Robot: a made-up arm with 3 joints. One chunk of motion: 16 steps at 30 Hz.
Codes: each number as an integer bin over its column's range. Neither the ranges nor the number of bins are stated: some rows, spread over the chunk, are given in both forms.
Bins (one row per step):
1: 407 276 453
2: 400 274 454
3: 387 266 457
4: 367 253 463
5: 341 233 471
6: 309 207 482
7: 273 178 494
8: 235 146 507
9: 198 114 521
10: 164 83 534
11: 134 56 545
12: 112 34 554
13: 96 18 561
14: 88 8 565
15: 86 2 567
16: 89 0 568
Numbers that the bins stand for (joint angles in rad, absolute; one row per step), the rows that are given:
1: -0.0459 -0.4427 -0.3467
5: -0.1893 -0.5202 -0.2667
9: -0.4999 -0.7346 -0.0444
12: -0.6867 -0.8787 0.1022
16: -0.7367 -0.9400 0.1644
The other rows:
2: -0.0611 -0.4463 -0.3422
3: -0.0894 -0.4607 -0.3289
4: -0.1328 -0.4841 -0.3022
6: -0.2588 -0.5670 -0.2178
7: -0.3370 -0.6193 -0.1644
8: -0.4195 -0.6769 -0.1067
10: -0.5738 -0.7905 0.0133
11: -0.6389 -0.8391 0.0622
13: -0.7215 -0.9076 0.1333
14: -0.7388 -0.9256 0.1511
15: -0.7432 -0.9364 0.1600

